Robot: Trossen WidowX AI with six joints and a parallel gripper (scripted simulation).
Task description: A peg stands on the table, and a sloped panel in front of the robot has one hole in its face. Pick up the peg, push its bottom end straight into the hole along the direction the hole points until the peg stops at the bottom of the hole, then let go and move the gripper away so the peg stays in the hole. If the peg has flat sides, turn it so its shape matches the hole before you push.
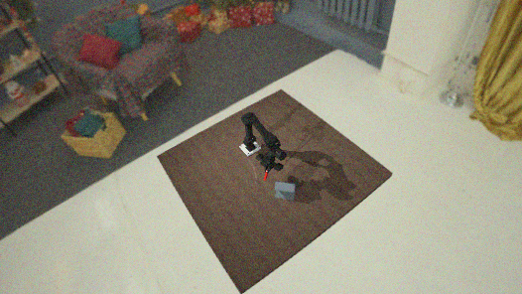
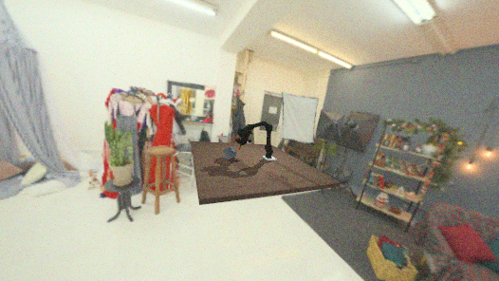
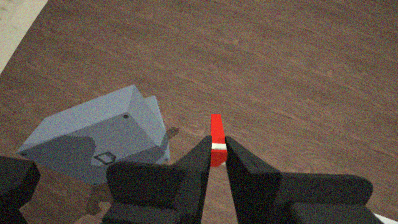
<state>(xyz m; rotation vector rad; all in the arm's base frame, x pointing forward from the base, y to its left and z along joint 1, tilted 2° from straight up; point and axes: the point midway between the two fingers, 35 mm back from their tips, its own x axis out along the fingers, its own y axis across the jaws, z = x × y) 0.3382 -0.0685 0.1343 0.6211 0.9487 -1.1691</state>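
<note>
My gripper tip is now 13 cm short of the grey sloped panel, 7 cm above it and 6 cm to the right of it. Round my gripper tip: red peg (1 cm below).
</note>
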